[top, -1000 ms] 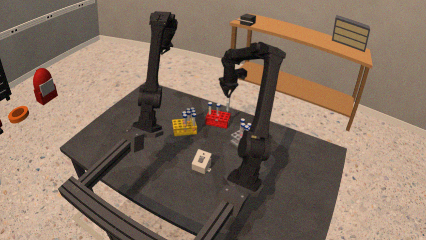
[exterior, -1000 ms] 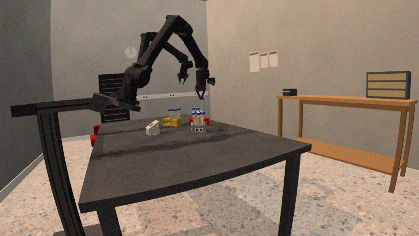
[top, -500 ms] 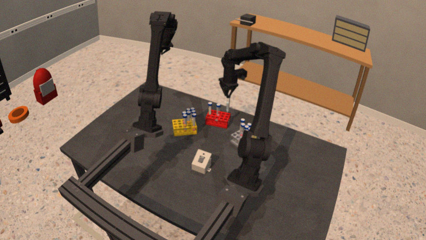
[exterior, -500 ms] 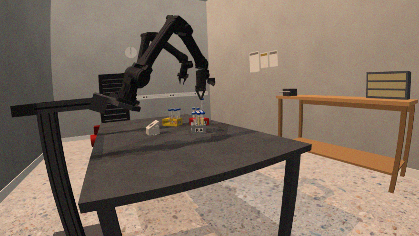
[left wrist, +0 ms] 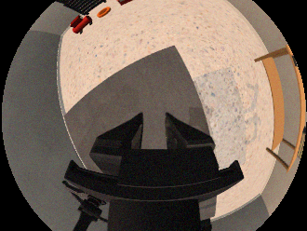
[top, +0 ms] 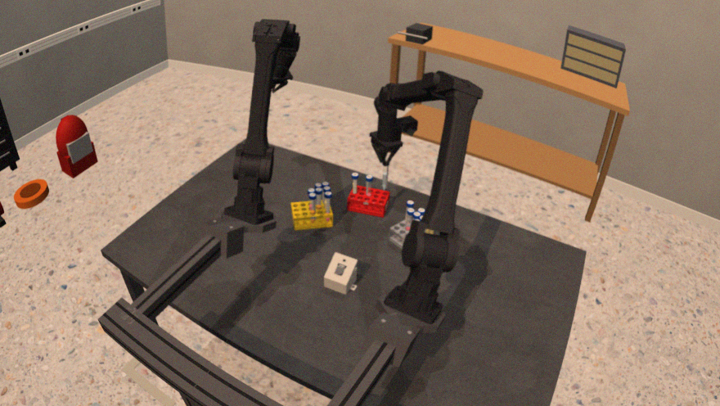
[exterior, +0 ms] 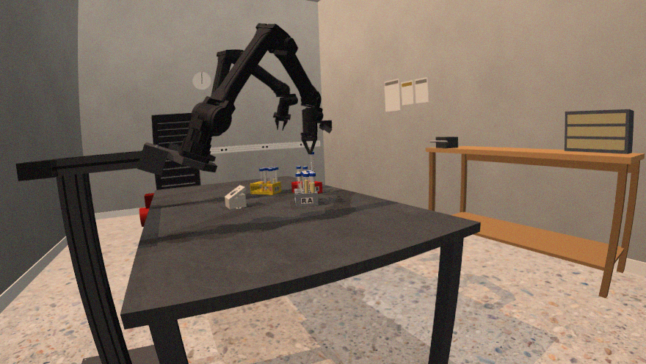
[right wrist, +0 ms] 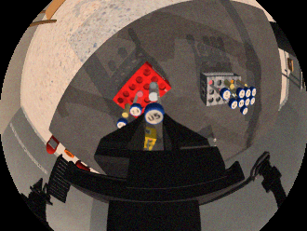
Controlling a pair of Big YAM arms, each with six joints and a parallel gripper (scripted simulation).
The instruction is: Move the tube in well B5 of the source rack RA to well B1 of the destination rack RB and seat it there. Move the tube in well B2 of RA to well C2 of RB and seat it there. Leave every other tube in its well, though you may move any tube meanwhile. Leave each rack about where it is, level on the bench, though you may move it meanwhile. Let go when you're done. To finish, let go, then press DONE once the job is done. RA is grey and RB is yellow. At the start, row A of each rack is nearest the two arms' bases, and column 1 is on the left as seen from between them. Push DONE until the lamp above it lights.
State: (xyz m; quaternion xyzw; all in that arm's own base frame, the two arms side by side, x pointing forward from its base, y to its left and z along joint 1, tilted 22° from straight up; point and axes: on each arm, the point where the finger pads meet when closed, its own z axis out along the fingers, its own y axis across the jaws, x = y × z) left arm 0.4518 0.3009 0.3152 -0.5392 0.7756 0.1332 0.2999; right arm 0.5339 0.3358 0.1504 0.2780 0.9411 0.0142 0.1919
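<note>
Now: the red rack 170 mm below my right hand, 40 mm to the left of it and 10 mm behind it.
</note>
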